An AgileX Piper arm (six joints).
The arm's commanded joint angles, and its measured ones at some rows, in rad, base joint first. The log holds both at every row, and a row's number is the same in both.
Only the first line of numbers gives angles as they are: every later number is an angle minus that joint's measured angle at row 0.
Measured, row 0:
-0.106, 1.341, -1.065, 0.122, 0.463, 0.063
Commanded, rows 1 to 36:
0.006, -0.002, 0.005, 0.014, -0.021, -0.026
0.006, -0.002, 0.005, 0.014, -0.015, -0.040
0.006, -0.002, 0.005, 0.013, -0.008, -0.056
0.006, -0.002, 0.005, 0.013, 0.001, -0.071
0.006, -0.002, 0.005, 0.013, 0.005, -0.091
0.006, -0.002, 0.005, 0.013, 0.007, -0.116
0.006, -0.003, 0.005, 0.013, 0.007, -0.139
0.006, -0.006, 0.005, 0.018, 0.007, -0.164
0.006, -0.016, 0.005, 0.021, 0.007, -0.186
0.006, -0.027, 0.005, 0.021, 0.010, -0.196
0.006, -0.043, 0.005, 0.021, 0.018, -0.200
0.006, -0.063, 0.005, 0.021, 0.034, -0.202
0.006, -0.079, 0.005, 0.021, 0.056, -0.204
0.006, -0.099, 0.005, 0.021, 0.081, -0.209
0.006, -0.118, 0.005, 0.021, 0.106, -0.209
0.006, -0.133, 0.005, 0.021, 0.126, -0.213
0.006, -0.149, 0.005, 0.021, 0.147, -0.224
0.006, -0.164, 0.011, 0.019, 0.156, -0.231
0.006, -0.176, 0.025, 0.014, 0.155, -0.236
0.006, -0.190, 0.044, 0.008, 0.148, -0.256
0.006, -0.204, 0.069, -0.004, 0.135, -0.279
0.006, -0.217, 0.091, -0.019, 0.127, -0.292
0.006, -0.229, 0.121, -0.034, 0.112, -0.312
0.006, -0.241, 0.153, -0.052, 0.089, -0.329
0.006, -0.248, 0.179, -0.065, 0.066, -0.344
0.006, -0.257, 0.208, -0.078, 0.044, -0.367
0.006, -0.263, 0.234, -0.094, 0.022, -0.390
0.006, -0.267, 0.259, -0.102, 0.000, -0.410
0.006, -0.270, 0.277, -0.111, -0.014, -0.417
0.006, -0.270, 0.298, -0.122, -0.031, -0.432
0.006, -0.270, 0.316, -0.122, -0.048, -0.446
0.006, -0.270, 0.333, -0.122, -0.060, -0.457
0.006, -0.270, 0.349, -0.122, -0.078, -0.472
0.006, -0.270, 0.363, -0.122, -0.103, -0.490
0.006, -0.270, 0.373, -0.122, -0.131, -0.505
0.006, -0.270, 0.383, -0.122, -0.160, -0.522
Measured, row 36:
0.002, -0.259, 0.340, -0.109, -0.071, -0.456
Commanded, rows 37 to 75:
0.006, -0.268, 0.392, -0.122, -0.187, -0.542
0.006, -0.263, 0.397, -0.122, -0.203, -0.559
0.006, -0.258, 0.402, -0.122, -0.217, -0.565
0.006, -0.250, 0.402, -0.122, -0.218, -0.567
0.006, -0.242, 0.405, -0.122, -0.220, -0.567
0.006, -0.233, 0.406, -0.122, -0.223, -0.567
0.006, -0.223, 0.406, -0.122, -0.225, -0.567
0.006, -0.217, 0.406, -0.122, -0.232, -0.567
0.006, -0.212, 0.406, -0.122, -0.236, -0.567
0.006, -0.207, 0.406, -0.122, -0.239, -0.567
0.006, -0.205, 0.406, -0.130, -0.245, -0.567
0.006, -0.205, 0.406, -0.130, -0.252, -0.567
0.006, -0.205, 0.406, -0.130, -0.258, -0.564
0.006, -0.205, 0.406, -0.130, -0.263, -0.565
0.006, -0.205, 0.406, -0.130, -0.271, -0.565
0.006, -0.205, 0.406, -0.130, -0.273, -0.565
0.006, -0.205, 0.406, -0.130, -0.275, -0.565
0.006, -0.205, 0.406, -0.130, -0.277, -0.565
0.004, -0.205, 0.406, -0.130, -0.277, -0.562
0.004, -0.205, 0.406, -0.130, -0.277, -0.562
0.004, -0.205, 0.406, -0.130, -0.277, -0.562
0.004, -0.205, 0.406, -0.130, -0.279, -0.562
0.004, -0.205, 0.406, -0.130, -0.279, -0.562
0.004, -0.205, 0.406, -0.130, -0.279, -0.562
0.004, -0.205, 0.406, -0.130, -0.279, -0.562
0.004, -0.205, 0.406, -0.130, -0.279, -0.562
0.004, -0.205, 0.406, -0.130, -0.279, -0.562
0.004, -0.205, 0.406, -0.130, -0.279, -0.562
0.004, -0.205, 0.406, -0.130, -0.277, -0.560
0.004, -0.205, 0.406, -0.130, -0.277, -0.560
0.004, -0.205, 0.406, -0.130, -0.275, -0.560
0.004, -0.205, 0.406, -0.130, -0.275, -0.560
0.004, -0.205, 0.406, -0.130, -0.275, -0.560
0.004, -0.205, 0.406, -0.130, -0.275, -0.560
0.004, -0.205, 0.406, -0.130, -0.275, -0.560
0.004, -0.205, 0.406, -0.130, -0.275, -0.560
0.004, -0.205, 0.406, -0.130, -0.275, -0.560
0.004, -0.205, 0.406, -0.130, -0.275, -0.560
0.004, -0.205, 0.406, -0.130, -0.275, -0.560
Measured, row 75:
0.002, -0.206, 0.401, -0.132, -0.295, -0.560
